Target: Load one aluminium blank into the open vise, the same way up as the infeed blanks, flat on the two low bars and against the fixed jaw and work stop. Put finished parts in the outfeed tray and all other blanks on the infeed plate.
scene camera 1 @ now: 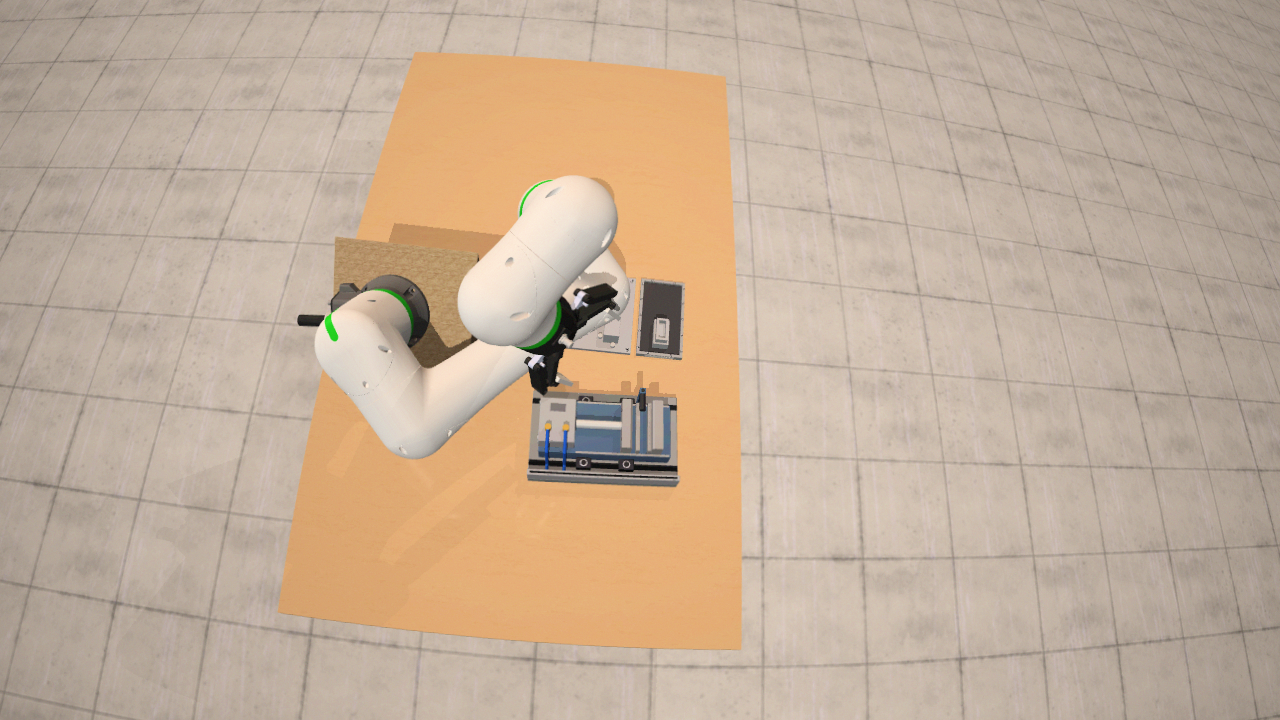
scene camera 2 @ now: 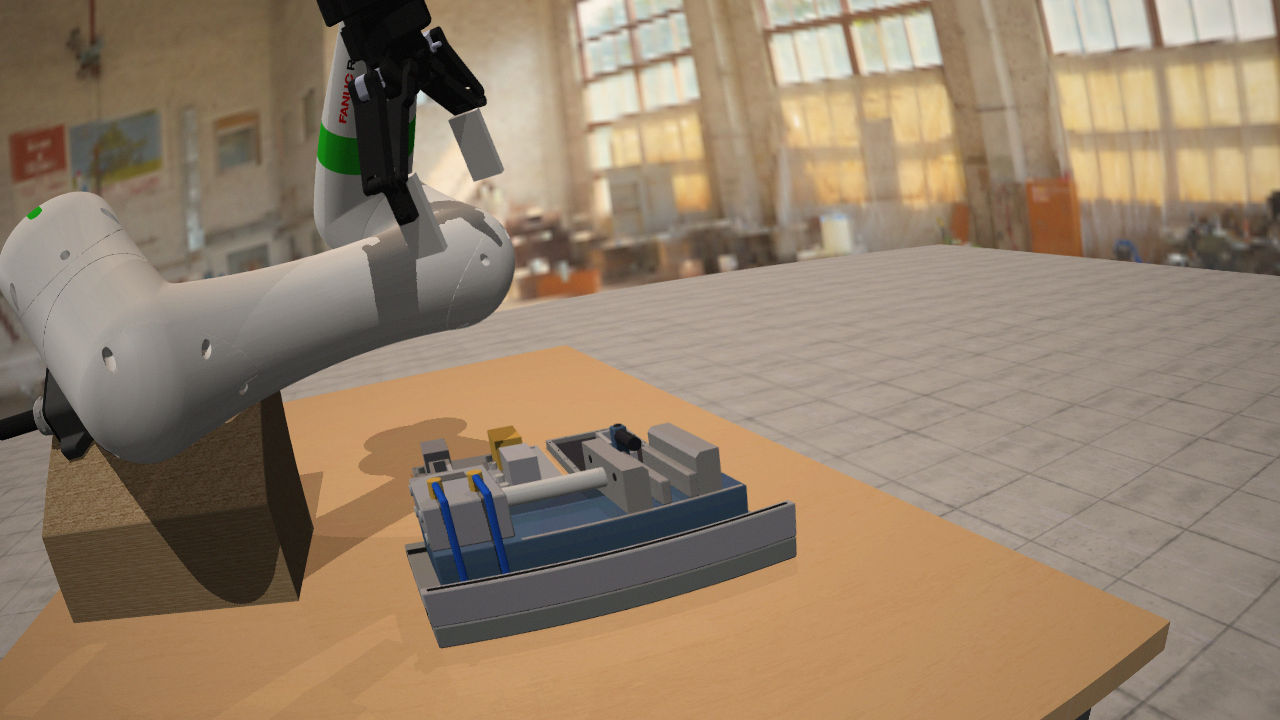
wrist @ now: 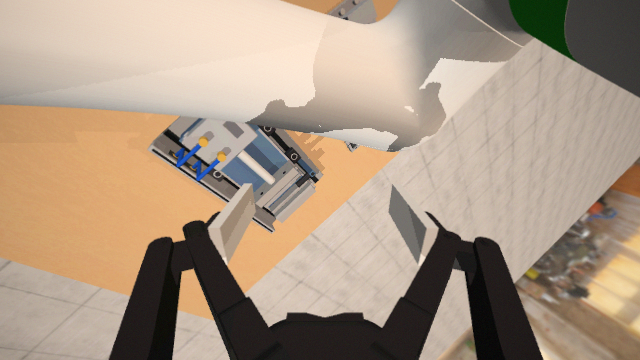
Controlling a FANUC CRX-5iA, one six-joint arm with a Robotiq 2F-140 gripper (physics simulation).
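Note:
The vise (scene camera 1: 608, 443) (scene camera 2: 626, 528) (wrist: 240, 175) is open; a low bar shows between its moving jaw (scene camera 1: 627, 423) (scene camera 2: 615, 477) and fixed jaw (scene camera 1: 657, 425) (scene camera 2: 684, 456), and no blank shows there. The work stop (scene camera 1: 641, 399) (scene camera 2: 626, 438) is at the jaw gap's far end. The outfeed tray (scene camera 1: 682, 317) holds one light grey part (scene camera 1: 661, 331). The infeed plate (scene camera 1: 624, 336) is partly hidden by the arm; a grey block (scene camera 2: 519, 464) shows behind the vise in scene camera 2. My gripper (scene camera 1: 590, 344) (scene camera 2: 452, 179) (wrist: 322, 198) is open and empty, high above the table.
The white arm (scene camera 1: 474, 376) (scene camera 2: 331, 304) (wrist: 200, 60) stretches from its wooden pedestal (scene camera 1: 402, 259) (scene camera 2: 170, 537) and fills the upper wrist view. A yellow block (scene camera 2: 503, 440) stands behind the vise. Two blue hoses (scene camera 1: 555, 447) (scene camera 2: 494, 528) rise at the vise's left end.

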